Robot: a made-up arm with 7 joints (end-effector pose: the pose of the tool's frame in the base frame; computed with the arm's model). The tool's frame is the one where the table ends. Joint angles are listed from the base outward.
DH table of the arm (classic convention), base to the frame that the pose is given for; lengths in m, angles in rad. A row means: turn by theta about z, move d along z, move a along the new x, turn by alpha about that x. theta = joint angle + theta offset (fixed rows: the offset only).
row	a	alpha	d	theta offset
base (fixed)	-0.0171	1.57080	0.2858	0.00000
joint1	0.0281	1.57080	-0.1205	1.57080
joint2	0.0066	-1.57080	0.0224	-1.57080
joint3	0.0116	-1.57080	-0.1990	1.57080
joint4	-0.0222	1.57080	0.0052	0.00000
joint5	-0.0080	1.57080	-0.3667	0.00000
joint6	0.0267	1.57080	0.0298	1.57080
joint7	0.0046	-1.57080	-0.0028	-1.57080
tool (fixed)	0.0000	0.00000	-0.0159	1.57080
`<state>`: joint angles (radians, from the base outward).
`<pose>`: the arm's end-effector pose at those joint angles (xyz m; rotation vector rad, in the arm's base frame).
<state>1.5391 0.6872 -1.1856 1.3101 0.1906 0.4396 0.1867</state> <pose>0.3523 0.0505 0.4433 0.7388 -1.5247 -1.0774</pose>
Working (the frame after each row of the table, in the pose's form):
after base (fixed): -0.0171 0.0000 0.2858 1.5708 0.0000 0.0000
after joint1: -0.0452 0.1205 0.2867 -0.0498 0.0000 -3.1412
after joint2: -0.0487 0.1256 0.3092 -0.7708 -1.6735 1.6988
after joint3: 0.0981 0.2602 0.3002 1.1958 2.5439 -0.2529
after joint4: 0.0861 0.2409 0.2979 -1.8095 -0.8200 0.7284
after joint5: 0.3666 0.0412 0.4244 -0.4640 0.1183 0.9021
after joint6: 0.3379 0.0587 0.4462 0.0657 2.4455 1.5471
after joint7: 0.3369 0.0544 0.4431 2.0360 -0.7069 -2.1188

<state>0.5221 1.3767 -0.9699 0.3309 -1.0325 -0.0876 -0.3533</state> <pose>0.1745 0.6061 0.1771 1.4487 0.3534 -1.7349</pose>
Working (the frame after each row of the table, in the pose's form):
after base (fixed): -0.0171 0.0000 0.2858 1.5708 0.0000 0.0000
after joint1: -0.0311 0.1205 0.3102 -1.5728 0.0000 -2.7195
after joint2: -0.0149 0.1218 0.3269 0.7373 -1.4466 1.6192
after joint3: -0.0062 0.3189 0.2985 -0.1818 -2.6826 0.1967
after joint4: 0.0096 0.3079 0.2863 -0.0345 -1.5726 1.9718
after joint5: 0.1498 0.6266 0.1708 1.7621 -0.0497 1.9657
after joint6: 0.1671 0.5937 0.1857 -0.2688 -0.4183 -1.9292
after joint7: 0.1637 0.5954 0.1818 -0.8636 -1.4209 2.1885

